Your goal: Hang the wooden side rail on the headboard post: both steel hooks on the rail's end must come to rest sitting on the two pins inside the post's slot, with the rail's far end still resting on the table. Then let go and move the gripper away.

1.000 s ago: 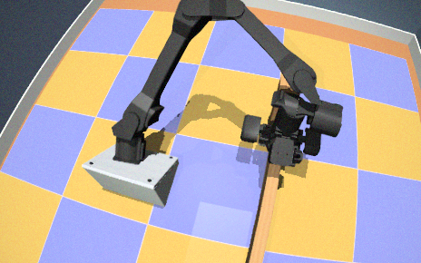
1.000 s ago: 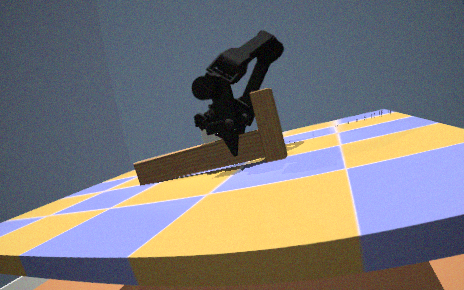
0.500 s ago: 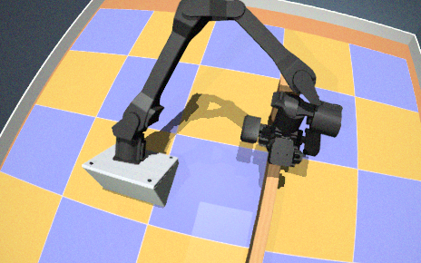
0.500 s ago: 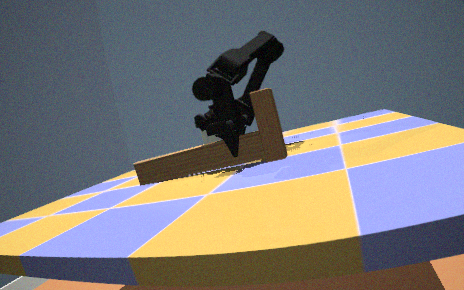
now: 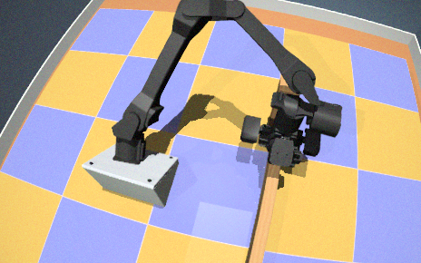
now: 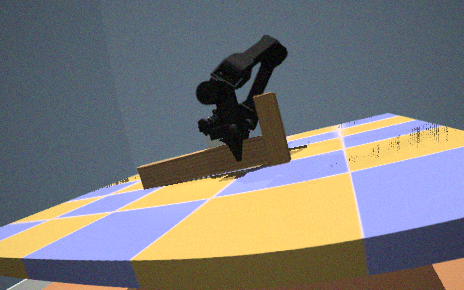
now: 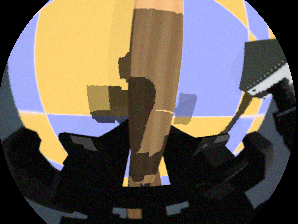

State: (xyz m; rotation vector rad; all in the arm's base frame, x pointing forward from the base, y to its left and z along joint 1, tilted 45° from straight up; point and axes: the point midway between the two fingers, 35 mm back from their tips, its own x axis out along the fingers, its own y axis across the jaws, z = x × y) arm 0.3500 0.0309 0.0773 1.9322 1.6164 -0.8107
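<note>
The headboard post lies 10 mm ahead of my gripper tip, 100 mm to the left of it and 50 mm above it.
</note>
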